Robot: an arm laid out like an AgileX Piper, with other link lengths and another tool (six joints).
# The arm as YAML. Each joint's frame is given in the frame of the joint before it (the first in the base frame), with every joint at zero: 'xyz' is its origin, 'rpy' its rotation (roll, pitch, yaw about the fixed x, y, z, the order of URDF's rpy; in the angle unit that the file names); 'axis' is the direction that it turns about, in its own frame. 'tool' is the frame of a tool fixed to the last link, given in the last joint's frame.
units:
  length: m
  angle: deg
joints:
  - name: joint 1
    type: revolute
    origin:
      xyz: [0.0, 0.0, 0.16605]
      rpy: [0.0, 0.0, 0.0]
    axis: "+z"
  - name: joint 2
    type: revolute
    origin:
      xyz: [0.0, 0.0, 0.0]
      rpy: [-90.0, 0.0, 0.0]
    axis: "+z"
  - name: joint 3
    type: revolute
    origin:
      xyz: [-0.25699, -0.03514, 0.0]
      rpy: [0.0, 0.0, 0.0]
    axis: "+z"
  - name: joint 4
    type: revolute
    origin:
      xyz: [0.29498, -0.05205, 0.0]
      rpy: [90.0, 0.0, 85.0]
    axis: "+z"
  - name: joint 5
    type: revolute
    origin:
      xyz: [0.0, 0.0, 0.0]
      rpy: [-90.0, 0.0, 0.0]
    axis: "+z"
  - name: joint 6
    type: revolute
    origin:
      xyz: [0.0, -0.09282, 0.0]
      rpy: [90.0, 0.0, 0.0]
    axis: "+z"
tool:
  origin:
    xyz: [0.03, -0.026, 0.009]
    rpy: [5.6, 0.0, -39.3]
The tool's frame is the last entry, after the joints.
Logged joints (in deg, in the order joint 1, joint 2, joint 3, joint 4, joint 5, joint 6), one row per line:
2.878, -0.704, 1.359, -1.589, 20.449, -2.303
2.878, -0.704, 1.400, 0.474, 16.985, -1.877
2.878, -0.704, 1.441, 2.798, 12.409, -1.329
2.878, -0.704, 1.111, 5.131, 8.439, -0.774
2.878, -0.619, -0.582, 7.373, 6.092, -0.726
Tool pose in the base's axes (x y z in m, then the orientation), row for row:
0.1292, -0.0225, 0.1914, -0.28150, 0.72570, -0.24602, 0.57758
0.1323, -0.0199, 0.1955, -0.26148, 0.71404, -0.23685, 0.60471
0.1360, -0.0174, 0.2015, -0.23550, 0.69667, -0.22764, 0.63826
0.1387, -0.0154, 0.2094, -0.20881, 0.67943, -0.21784, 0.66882
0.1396, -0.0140, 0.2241, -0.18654, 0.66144, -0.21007, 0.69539
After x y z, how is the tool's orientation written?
As a quaternion, x y z w.
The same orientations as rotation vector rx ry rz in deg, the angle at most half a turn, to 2 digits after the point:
-37.74, 97.29, -32.98
-34.66, 94.66, -31.40
-30.80, 91.11, -29.77
-26.98, 87.78, -28.14
-23.85, 84.57, -26.86

